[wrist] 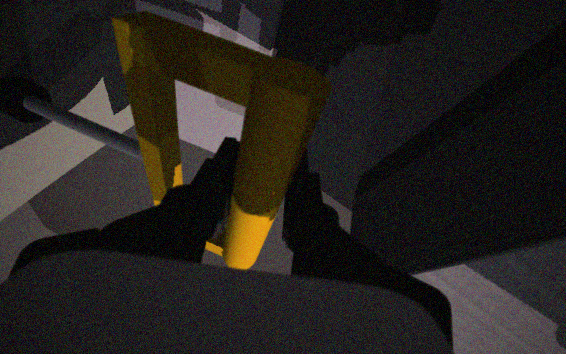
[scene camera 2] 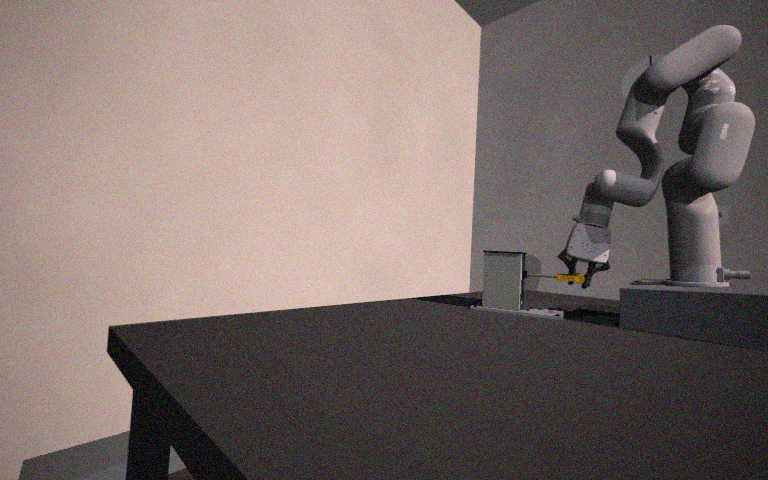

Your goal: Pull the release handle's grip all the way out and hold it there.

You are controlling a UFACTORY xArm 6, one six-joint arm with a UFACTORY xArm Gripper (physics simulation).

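Note:
The yellow grip (scene camera 2: 568,278) (wrist: 272,145) of the release handle is a loop-shaped frame. It stands out from the pale box (scene camera 2: 502,280) on a thin grey rod (scene camera 2: 542,276) (wrist: 85,126), and a long stretch of the rod shows between box and grip. My gripper (scene camera 2: 579,283) (wrist: 264,165) is shut on the grip's outer bar, with one dark finger inside the loop and the other on its outer side. The lower parts of the fingers hide some of the loop in the wrist view.
The box stands on a light base plate (scene camera 2: 548,313) near the far edge of the dark table (scene camera 2: 362,384). The arm's base stands on a grey block (scene camera 2: 690,311) to the right. A pale wall (scene camera 2: 254,169) rises behind the table on the left.

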